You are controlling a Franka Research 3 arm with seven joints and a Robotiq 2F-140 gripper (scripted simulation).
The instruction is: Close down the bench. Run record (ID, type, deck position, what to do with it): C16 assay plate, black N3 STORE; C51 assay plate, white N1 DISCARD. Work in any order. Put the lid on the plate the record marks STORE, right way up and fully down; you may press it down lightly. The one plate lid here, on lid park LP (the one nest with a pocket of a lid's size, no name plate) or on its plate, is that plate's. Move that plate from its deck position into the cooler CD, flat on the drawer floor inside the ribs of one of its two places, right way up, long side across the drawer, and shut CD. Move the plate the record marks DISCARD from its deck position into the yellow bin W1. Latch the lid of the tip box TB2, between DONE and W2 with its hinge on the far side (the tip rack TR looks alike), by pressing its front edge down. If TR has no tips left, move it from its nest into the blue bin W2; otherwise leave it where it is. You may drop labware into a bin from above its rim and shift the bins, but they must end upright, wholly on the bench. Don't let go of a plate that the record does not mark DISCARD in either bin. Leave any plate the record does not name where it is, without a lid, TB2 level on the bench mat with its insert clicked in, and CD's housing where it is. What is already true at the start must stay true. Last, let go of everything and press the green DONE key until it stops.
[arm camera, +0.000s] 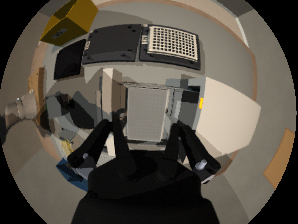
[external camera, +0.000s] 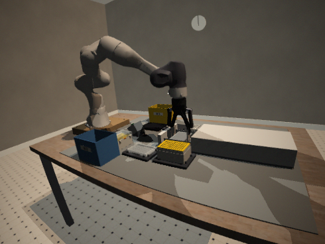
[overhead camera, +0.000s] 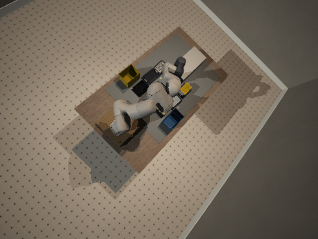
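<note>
The grey plate lid is 10 mm below my hand. The rest, counted from my hand: cooler drawer 30 mm ahead, 10 mm to the left, 20 mm below; then tip rack TR 70 mm ahead, 180 mm to the right, 10 mm above; then cooler CD 170 mm ahead, 20 mm to the left, 10 mm below.
</note>
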